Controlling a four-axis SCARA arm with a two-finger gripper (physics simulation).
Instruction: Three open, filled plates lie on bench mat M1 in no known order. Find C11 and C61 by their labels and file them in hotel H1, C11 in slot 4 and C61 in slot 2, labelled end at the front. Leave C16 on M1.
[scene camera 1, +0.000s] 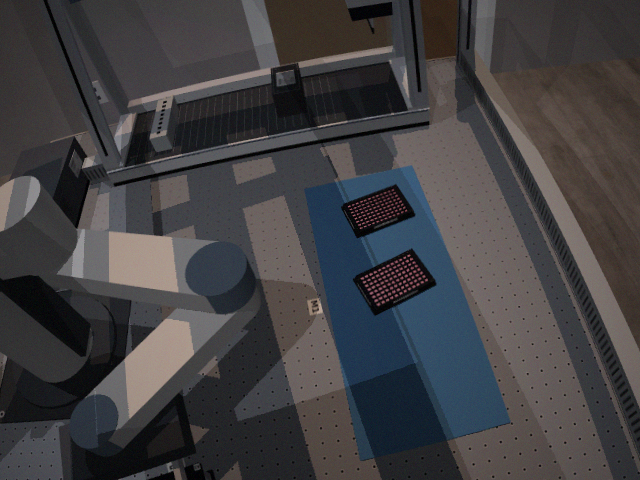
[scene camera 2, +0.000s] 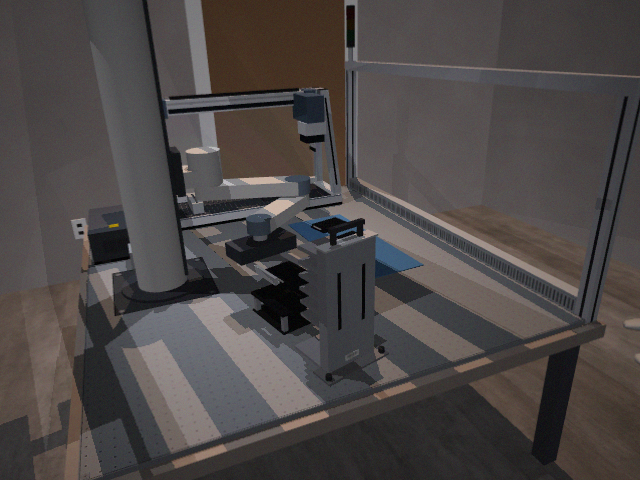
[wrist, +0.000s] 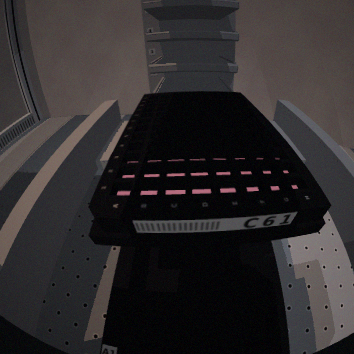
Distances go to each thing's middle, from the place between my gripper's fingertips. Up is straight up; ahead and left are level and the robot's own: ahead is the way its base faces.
Scene:
I see the blue mat M1 (scene camera 1: 416, 374) 37 cm ahead of my hand, 43 cm to the left of it and 14 cm below it.

